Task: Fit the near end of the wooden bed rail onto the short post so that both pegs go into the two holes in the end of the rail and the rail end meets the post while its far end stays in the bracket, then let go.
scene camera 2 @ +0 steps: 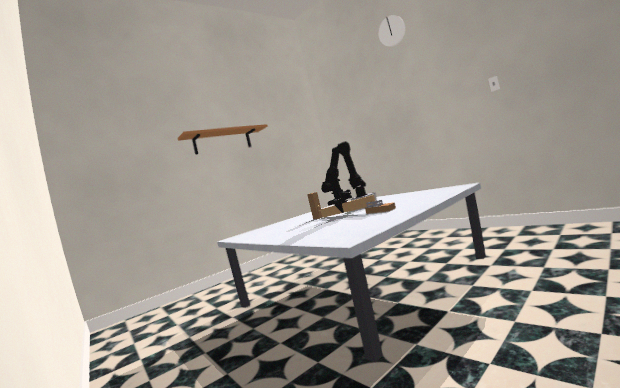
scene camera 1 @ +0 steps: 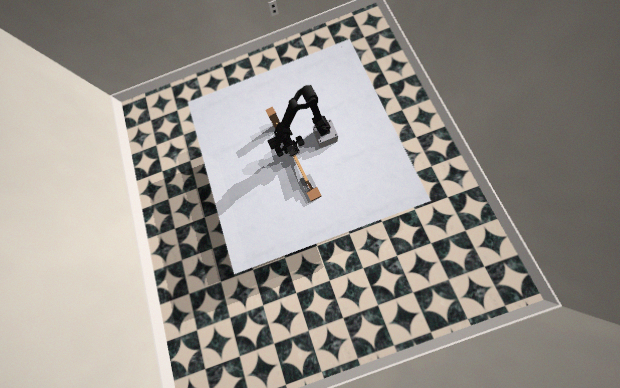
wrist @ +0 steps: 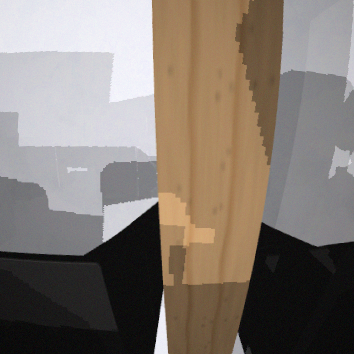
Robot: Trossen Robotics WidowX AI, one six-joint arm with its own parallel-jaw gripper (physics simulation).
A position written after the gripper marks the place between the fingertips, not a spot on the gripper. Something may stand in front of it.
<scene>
The gripper (wrist: 187, 206) grips a wooden bed rail (wrist: 215, 77).
</scene>
